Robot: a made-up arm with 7 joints. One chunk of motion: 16 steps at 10 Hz.
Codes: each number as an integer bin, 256 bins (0 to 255) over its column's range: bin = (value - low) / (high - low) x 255, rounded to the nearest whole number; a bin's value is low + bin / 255 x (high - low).
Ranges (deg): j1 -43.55..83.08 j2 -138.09..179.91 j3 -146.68..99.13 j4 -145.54..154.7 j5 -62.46..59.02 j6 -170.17..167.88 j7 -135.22..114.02
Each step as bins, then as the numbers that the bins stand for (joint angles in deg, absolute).
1 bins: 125 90 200 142 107 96 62
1 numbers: 18.52 -25.85 46.11 21.65 -11.49 -42.90 -74.62
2 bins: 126 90 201 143 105 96 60
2 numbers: 19.02 -25.85 47.08 22.83 -12.44 -42.90 -76.58
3 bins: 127 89 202 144 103 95 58
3 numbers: 19.52 -27.10 48.04 24.01 -13.39 -44.23 -78.53
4 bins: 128 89 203 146 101 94 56
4 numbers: 20.01 -27.10 49.00 26.36 -14.34 -45.56 -80.48
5 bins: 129 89 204 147 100 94 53
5 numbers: 20.51 -27.10 49.97 27.54 -14.82 -45.56 -83.42
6 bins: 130 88 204 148 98 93 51
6 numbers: 21.01 -28.35 49.97 28.72 -15.77 -46.88 -85.37
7 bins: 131 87 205 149 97 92 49
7 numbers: 21.50 -29.60 50.93 29.89 -16.25 -48.21 -87.33
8 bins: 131 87 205 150 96 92 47
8 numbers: 21.50 -29.60 50.93 31.07 -16.73 -48.21 -89.28
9 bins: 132 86 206 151 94 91 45
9 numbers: 22.00 -30.84 51.90 32.25 -17.68 -49.53 -91.24
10 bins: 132 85 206 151 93 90 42
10 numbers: 22.00 -32.09 51.90 32.25 -18.16 -50.86 -94.17
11 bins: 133 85 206 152 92 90 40
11 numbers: 22.50 -32.09 51.90 33.43 -18.63 -50.86 -96.12
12 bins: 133 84 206 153 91 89 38
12 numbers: 22.50 -33.34 51.90 34.60 -19.11 -52.18 -98.08
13 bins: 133 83 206 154 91 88 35
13 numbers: 22.50 -34.58 51.90 35.78 -19.11 -53.51 -101.01
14 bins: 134 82 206 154 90 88 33
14 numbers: 22.99 -35.83 51.90 35.78 -19.58 -53.51 -102.97
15 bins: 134 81 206 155 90 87 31
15 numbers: 22.99 -37.08 51.90 36.96 -19.58 -54.84 -104.92
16 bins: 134 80 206 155 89 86 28
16 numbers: 22.99 -38.33 51.90 36.96 -20.06 -56.16 -107.85
